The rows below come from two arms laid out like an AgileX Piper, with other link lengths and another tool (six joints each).
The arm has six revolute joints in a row. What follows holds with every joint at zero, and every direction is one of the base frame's.
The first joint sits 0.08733 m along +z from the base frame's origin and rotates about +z.
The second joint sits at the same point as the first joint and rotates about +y.
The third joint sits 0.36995 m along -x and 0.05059 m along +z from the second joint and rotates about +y.
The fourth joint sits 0.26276 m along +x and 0.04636 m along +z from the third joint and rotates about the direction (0.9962, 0, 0.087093).
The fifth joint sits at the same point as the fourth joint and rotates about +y.
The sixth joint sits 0.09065 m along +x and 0.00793 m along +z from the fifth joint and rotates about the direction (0.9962, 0, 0.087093).
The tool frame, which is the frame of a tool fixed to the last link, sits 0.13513 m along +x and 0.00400 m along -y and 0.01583 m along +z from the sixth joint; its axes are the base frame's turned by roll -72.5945, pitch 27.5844 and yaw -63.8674 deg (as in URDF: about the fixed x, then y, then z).
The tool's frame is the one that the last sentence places.
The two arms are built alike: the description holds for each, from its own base.
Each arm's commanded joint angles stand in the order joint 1, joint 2, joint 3, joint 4, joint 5, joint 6.
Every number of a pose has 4 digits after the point.
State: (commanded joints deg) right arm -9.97 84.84 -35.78 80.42 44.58 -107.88; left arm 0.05 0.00 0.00 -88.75 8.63 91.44
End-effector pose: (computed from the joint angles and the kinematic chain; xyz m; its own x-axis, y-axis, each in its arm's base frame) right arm 0.3491 0.0972 0.1633 0.4447 -0.5201 -0.7293 -0.7938 0.1484 -0.5898; left arm 0.1155 -0.0381 0.2068 0.2734 -0.8148 -0.5112 0.1534 0.5616 -0.8131
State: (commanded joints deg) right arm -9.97 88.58 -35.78 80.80 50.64 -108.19; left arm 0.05 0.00 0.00 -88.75 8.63 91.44
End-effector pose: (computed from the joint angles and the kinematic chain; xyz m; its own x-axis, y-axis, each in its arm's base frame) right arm 0.3434 0.1147 0.1537 0.4291 -0.4202 -0.7996 -0.8397 0.1406 -0.5245; left arm 0.1155 -0.0381 0.2068 0.2734 -0.8148 -0.5112 0.1534 0.5616 -0.8131
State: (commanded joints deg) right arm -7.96 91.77 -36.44 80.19 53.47 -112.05; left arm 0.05 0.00 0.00 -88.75 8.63 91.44
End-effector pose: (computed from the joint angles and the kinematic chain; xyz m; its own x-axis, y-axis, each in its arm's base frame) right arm 0.3390 0.1337 0.1440 0.4743 -0.3621 -0.8025 -0.8496 0.0506 -0.5250; left arm 0.1155 -0.0381 0.2068 0.2734 -0.8148 -0.5112 0.1534 0.5616 -0.8131
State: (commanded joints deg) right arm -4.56 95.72 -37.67 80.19 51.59 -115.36; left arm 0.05 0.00 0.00 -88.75 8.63 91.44
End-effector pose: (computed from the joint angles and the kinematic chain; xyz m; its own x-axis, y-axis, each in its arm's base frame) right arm 0.3443 0.1481 0.1231 0.4992 -0.3599 -0.7882 -0.8509 -0.0320 -0.5243; left arm 0.1155 -0.0381 0.2068 0.2734 -0.8148 -0.5112 0.1534 0.5616 -0.8131
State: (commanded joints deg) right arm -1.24 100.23 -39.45 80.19 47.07 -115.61; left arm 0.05 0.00 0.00 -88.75 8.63 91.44
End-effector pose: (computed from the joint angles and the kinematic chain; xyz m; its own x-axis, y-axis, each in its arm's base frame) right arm 0.3565 0.1557 0.0939 0.4783 -0.4017 -0.7809 -0.8674 -0.0771 -0.4916; left arm 0.1155 -0.0381 0.2068 0.2734 -0.8148 -0.5112 0.1534 0.5616 -0.8131
